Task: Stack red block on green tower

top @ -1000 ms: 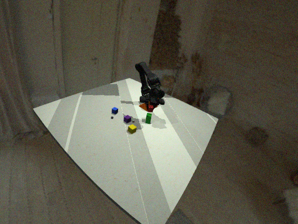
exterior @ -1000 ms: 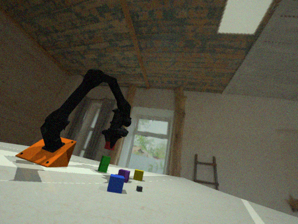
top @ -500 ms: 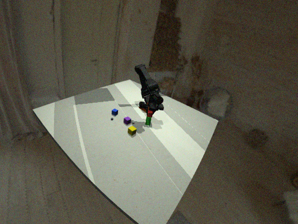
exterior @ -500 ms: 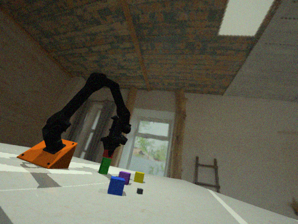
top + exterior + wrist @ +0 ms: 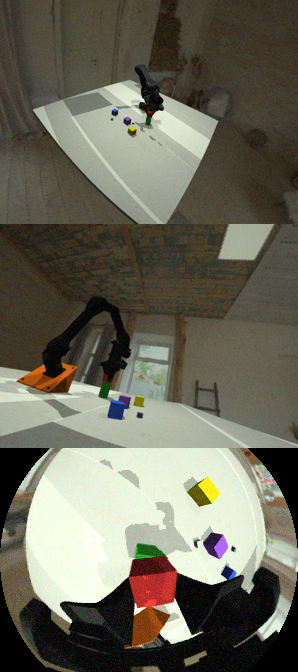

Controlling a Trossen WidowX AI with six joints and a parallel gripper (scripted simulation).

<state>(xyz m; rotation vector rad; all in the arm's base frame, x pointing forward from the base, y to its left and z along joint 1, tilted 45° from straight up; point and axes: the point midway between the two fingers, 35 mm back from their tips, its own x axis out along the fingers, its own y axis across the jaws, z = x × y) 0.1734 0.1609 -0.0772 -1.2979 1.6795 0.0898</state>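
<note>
Right now the red block is 10 mm above my gripper tip. The rest, counted from my gripper tip: purple block: 140 mm ahead, 100 mm to the right, 60 mm below; then blue block: 160 mm ahead, 250 mm to the right, 70 mm below; then yellow block: 190 mm ahead, 20 mm to the left, 60 mm below.
</note>
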